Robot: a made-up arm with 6 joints. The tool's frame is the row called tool. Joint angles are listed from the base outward.
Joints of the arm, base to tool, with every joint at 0 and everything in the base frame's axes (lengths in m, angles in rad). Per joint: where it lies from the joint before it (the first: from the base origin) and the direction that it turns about. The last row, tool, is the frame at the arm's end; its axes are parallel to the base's.
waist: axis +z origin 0 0 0.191
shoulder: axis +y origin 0 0 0
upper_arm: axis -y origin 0 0 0.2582
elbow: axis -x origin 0 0 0
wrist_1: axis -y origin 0.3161 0 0
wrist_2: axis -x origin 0 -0.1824 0
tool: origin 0 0 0
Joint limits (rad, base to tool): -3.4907..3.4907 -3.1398..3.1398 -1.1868..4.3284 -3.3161..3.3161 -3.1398..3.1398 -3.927..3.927
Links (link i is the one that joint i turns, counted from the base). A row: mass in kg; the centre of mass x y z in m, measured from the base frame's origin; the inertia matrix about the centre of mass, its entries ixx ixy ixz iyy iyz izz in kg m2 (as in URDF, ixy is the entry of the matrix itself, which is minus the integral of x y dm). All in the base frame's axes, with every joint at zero. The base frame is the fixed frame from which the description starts. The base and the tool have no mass.
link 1: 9.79; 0.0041 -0.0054 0.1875; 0.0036 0 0 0.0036 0 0.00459
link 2: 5.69; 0.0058 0.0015 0.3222; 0.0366 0 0 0.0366 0 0.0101
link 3: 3.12; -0.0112 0.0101 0.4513; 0.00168 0 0 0.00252 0 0.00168
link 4: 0.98; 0.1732 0.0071 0.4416; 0.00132 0 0 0.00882 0 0.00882
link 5: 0.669; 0.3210 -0.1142 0.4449; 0.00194 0 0 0.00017 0 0.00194
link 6: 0.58; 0.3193 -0.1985 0.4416; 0.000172 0 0 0.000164 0 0.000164
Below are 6 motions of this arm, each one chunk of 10 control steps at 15 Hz.
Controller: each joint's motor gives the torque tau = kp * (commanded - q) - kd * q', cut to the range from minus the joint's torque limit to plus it. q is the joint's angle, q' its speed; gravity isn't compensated. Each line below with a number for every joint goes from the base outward.
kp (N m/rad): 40 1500 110 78 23 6.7
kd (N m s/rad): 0.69 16 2.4 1.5 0.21 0.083
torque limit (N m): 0.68 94 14 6.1 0.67 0.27
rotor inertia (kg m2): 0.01 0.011 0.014 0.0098 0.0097 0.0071
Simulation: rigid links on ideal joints. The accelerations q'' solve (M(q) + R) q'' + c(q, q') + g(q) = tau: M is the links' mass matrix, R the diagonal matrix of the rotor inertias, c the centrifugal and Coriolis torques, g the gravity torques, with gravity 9.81 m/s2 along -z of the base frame. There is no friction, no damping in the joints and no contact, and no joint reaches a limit. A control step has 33 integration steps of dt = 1/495 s. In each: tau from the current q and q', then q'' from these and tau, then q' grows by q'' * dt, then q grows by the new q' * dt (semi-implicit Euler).
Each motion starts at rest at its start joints. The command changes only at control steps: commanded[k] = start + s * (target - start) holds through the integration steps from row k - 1 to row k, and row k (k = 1, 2, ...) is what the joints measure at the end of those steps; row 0 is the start. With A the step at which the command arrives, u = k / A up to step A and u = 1 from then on. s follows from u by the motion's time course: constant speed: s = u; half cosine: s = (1 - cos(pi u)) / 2; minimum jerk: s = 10 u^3 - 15 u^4 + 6 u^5; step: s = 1 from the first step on.
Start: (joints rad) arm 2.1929 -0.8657 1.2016 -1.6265 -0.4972 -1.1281
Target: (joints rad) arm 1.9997 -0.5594 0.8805 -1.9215 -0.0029 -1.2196
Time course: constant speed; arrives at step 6
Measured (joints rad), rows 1 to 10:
1: 2.1978 -0.8201 1.1862 -1.6909 -0.3953 -1.1723
2: 2.1961 -0.7605 1.0932 -1.7350 -0.2988 -1.1825
3: 2.1803 -0.7048 0.9954 -1.7790 -0.2371 -1.1600
4: 2.1405 -0.6548 0.9450 -1.8300 -0.1429 -1.1855
5: 2.0752 -0.6059 0.9119 -1.8837 -0.0657 -1.2194
6: 1.9886 -0.5536 0.8581 -1.9336 0.0197 -1.2245
7: 1.8997 -0.5609 0.8037 -1.9059 -0.0251 -1.1910
8: 1.8133 -0.5650 0.8498 -1.9165 0.0002 -1.2081
9: 1.7500 -0.5684 0.8850 -1.9237 -0.0114 -1.2379
10: 1.7175 -0.5660 0.8726 -1.9220 -0.0062 -1.2213

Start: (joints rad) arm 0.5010 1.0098 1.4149 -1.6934 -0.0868 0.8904
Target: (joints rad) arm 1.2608 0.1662 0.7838 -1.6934 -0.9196 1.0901
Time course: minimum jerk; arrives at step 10
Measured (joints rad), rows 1 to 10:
1: 0.5021 1.0173 1.3787 -1.6908 -0.0975 0.8908
2: 0.5053 0.9728 1.2876 -1.6858 -0.1507 0.8917
3: 0.5111 0.8681 1.2130 -1.6864 -0.2480 0.9165
4: 0.5211 0.7252 1.1527 -1.6871 -0.3912 0.9565
5: 0.5375 0.5617 1.0643 -1.6880 -0.5550 0.9963
6: 0.5648 0.4064 0.9497 -1.6869 -0.7080 1.0312
7: 0.6083 0.2812 0.8488 -1.6860 -0.8239 1.0557
8: 0.6719 0.2019 0.7860 -1.6866 -0.8947 1.0742
9: 0.7549 0.1712 0.7510 -1.6875 -0.9214 1.0847
10: 0.8525 0.1727 0.7354 -1.6879 -0.9186 1.0798

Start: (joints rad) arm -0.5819 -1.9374 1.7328 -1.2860 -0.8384 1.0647
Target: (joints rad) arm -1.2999 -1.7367 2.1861 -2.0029 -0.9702 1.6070
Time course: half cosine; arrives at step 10
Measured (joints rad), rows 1 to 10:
1: -0.5815 -1.9483 1.7709 -1.3037 -0.8426 1.0832
2: -0.5805 -1.9369 1.8529 -1.3544 -0.8539 1.1575
3: -0.5783 -1.9107 1.8924 -1.4409 -0.8713 1.2323
4: -0.5770 -1.8778 1.9248 -1.5467 -0.8913 1.2834
5: -0.5781 -1.8467 1.9906 -1.6601 -0.9124 1.3589
6: -0.5829 -1.8183 2.0775 -1.7732 -0.9332 1.4670
7: -0.5927 -1.7917 2.1494 -1.8743 -0.9511 1.5451
8: -0.6093 -1.7694 2.1928 -1.9510 -0.9638 1.5849
9: -0.6330 -1.7558 2.2175 -1.9974 -0.9706 1.6126
10: -0.6640 -1.7530 2.2294 -2.0108 -0.9713 1.6250

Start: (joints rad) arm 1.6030 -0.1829 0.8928 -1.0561 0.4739 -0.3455
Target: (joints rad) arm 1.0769 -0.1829 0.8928 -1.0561 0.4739 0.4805
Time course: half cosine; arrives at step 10
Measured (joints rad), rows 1 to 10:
1: 1.5919 -0.1838 0.8659 -1.0604 0.4695 -0.3186
2: 1.5667 -0.1805 0.8422 -1.0665 0.4697 -0.2409
3: 1.5274 -0.1815 0.8448 -1.0661 0.4699 -0.1387
4: 1.4655 -0.1831 0.8587 -1.0639 0.4715 -0.0242
5: 1.3757 -0.1830 0.8606 -1.0637 0.4716 0.1058
6: 1.2622 -0.1820 0.8527 -1.0630 0.4721 0.2409
7: 1.1457 -0.1818 0.8496 -1.0594 0.4730 0.3577
8: 1.0488 -0.1826 0.8550 -1.0579 0.4736 0.4381
9: 0.9745 -0.1829 0.8593 -1.0574 0.4737 0.4812
10: 0.9230 -0.1827 0.8584 -1.0577 0.4738 0.4925

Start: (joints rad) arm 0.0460 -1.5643 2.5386 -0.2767 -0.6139 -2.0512
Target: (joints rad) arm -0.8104 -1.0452 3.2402 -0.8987 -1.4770 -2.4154
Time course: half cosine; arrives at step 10
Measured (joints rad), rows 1 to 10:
1: 0.0427 -1.5672 2.5756 -0.2862 -0.6407 -2.0685
2: 0.0364 -1.5246 2.6610 -0.3137 -0.7155 -2.1226
3: 0.0321 -1.4596 2.7194 -0.3934 -0.8222 -2.1606
4: 0.0250 -1.3816 2.7973 -0.4895 -0.9450 -2.1942
5: 0.0123 -1.3006 2.9132 -0.5842 -1.0889 -2.2605
6: -0.0053 -1.2212 3.0343 -0.6779 -1.2209 -2.3273
7: -0.0274 -1.1501 3.1296 -0.7668 -1.3343 -2.3696
8: -0.0563 -1.0957 3.2007 -0.8376 -1.4216 -2.4024
9: -0.0938 -1.0642 3.2516 -0.8808 -1.4707 -2.4283
10: -0.1398 -1.0578 3.2712 -0.8939 -1.4775 -2.4338

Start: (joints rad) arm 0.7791 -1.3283 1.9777 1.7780 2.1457 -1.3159
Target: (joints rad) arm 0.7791 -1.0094 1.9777 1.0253 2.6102 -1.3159
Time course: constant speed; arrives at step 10
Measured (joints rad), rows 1 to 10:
1: 0.7708 -1.3084 2.0168 1.6876 2.2122 -1.3007
2: 0.7661 -1.2768 2.0438 1.6145 2.2526 -1.2856
3: 0.7641 -1.2417 2.0225 1.5421 2.3016 -1.2980
4: 0.7651 -1.2078 2.0041 1.4682 2.3463 -1.3105
5: 0.7690 -1.1771 2.0111 1.3941 2.3945 -1.3027
6: 0.7751 -1.1465 2.0239 1.3209 2.4416 -1.2955
7: 0.7820 -1.1141 2.0238 1.2470 2.4883 -1.2990
8: 0.7882 -1.0811 2.0170 1.1720 2.5345 -1.3027
9: 0.7925 -1.0490 2.0155 1.0977 2.5813 -1.3023
10: 0.7942 -1.0173 2.0190 1.0245 2.6283 -1.3010

